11 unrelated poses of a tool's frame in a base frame.
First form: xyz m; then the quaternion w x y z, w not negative.
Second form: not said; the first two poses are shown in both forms.
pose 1, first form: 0.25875, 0.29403, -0.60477, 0.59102, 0.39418, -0.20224, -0.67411
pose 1, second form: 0.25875, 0.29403, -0.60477, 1.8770, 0.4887, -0.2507, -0.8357
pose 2, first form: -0.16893, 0.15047, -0.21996, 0.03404, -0.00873, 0.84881, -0.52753
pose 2, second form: -0.16893, 0.15047, -0.21996, 3.0735, -0.0087, 0.8493, -0.5278
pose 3, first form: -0.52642, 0.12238, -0.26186, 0.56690, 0.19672, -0.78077, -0.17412
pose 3, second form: -0.52642, 0.12238, -0.26186, 1.9361, 0.2388, -0.9478, -0.2114
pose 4, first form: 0.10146, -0.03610, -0.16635, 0.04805, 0.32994, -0.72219, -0.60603
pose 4, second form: 0.10146, -0.03610, -0.16635, 3.0455, 0.3303, -0.7230, -0.6067
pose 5, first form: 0.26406, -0.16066, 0.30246, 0.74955, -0.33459, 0.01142, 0.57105
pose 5, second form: 0.26406, -0.16066, 0.30246, 1.4468, -0.5055, 0.0173, 0.8627
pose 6, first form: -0.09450, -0.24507, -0.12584, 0.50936, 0.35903, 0.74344, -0.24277
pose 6, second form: -0.09450, -0.24507, -0.12584, 2.0727, 0.4172, 0.8639, -0.2821
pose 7, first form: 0.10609, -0.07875, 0.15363, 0.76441, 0.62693, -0.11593, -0.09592
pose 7, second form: 0.10609, -0.07875, 0.15363, 1.4013, 0.9724, -0.1798, -0.1488
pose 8, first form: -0.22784, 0.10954, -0.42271, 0.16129, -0.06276, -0.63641, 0.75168
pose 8, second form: -0.22784, 0.10954, -0.42271, 2.8176, -0.0636, -0.6449, 0.7617
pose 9, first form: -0.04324, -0.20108, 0.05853, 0.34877, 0.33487, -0.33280, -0.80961
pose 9, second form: -0.04324, -0.20108, 0.05853, 2.4291, 0.3573, -0.3551, -0.8639
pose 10, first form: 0.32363, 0.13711, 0.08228, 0.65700, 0.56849, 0.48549, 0.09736
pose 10, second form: 0.32363, 0.13711, 0.08228, 1.7079, 0.7541, 0.6440, 0.1291
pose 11, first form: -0.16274, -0.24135, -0.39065, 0.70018, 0.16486, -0.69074, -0.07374
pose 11, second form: -0.16274, -0.24135, -0.39065, 1.5903, 0.2309, -0.9675, -0.1033
